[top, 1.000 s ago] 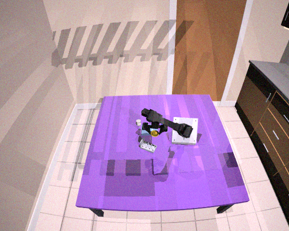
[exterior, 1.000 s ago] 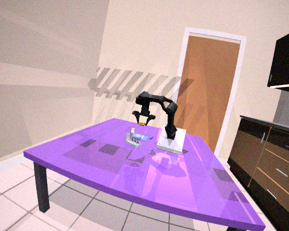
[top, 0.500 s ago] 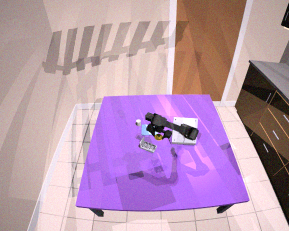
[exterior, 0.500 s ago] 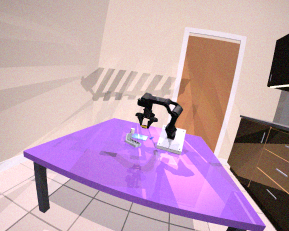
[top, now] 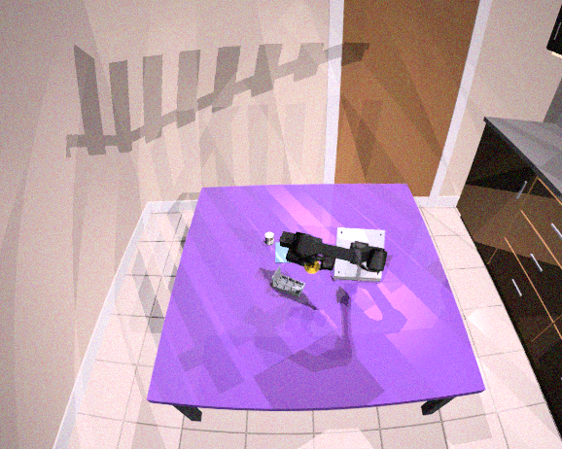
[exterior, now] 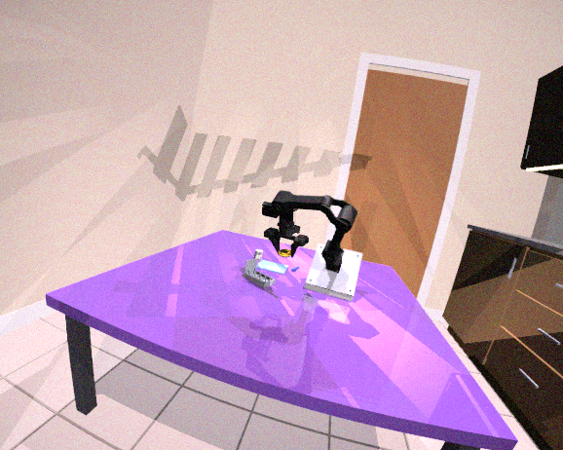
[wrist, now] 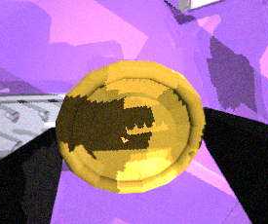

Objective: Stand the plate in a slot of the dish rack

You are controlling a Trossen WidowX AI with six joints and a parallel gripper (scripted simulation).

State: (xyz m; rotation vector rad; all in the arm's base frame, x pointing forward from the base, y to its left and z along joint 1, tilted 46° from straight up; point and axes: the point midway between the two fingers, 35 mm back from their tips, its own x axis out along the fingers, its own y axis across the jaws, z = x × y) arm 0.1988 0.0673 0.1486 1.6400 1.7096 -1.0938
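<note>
Right now the grey dish rack is 100 mm ahead of my gripper tip, 10 mm to the left of it and 120 mm below it. Round my gripper tip: yellow plate: 10 mm above; then blue utensil: 10 mm ahead, 260 mm to the right, 140 mm below; then light blue mat: 120 mm ahead, 200 mm to the right, 140 mm below.
</note>
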